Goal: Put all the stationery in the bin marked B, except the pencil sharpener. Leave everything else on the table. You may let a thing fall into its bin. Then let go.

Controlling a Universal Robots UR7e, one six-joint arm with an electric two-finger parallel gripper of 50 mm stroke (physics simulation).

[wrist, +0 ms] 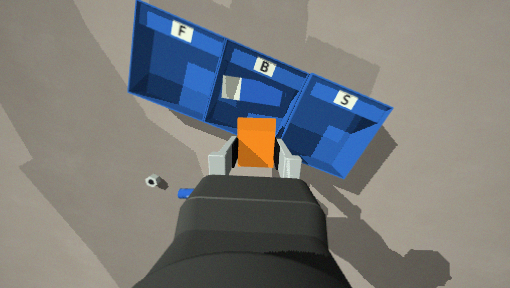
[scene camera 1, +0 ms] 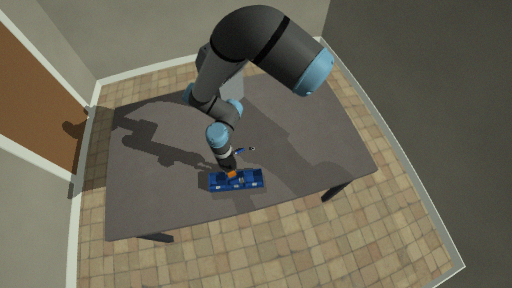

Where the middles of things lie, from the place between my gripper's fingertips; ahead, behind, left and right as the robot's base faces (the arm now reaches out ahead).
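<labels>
Orange block [wrist: 256, 136] 10 mm ahead of my hand. Blue-and-white eraser [wrist: 235, 88] located 50 mm ahead of my hand, 30 mm to the left of it and 20 mm below it. Blue three-compartment bin [scene camera 1: 218, 181] likewise 30 mm to the left of my hand and 20 mm below it, but 40 mm ahead of it.
</labels>
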